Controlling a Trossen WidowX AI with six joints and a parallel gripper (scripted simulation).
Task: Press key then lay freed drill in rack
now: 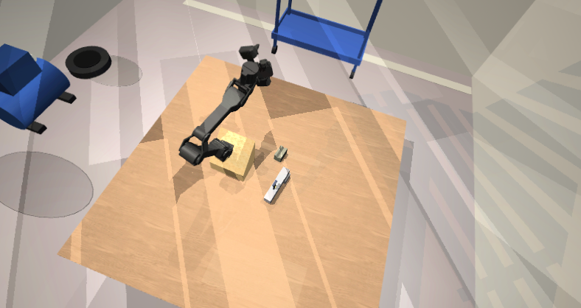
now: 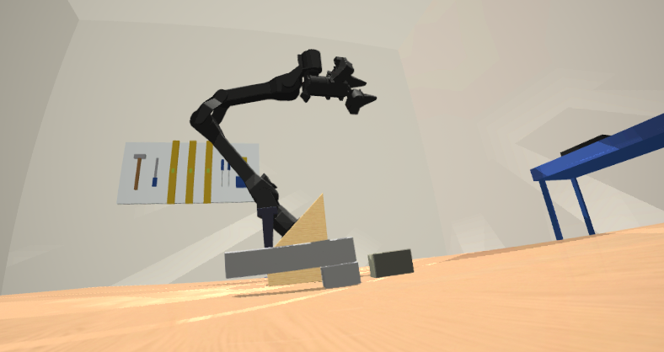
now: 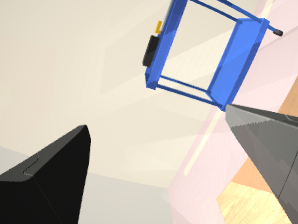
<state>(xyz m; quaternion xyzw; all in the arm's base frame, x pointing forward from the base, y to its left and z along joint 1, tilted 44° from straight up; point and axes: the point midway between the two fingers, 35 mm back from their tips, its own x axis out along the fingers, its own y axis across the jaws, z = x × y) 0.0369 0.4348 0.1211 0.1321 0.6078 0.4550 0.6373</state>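
The dark blue key is 42 cm below my gripper tip, 31 cm to the right of it and 24 cm ahead of it. Round my gripper tip: olive-green block (50 cm below, 18 cm ahead, 11 cm to the right).
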